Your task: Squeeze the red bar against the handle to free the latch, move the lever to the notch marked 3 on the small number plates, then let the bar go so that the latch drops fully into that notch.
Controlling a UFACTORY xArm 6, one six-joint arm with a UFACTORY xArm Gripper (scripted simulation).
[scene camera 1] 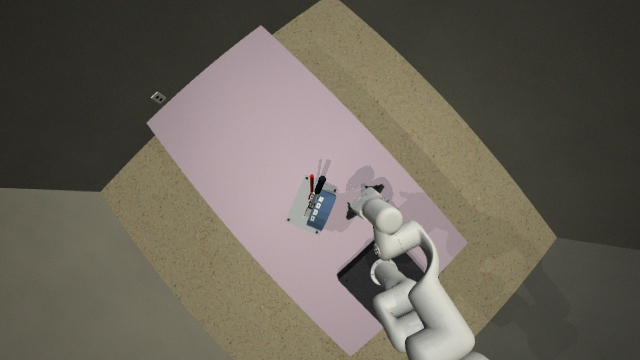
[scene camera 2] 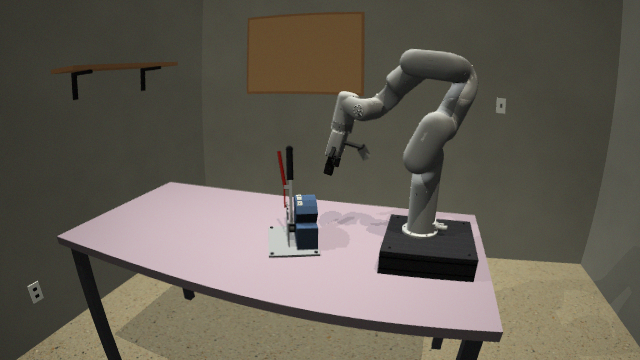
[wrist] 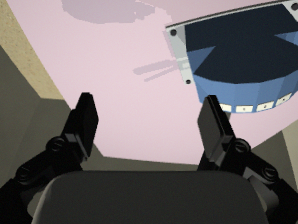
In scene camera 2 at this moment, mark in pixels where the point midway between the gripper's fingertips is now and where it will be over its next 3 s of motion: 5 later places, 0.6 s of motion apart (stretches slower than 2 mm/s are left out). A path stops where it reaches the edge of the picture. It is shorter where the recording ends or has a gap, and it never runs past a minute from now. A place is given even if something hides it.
My gripper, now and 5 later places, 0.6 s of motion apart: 331,170; 328,168; 324,165; 321,162; 316,158; 313,153
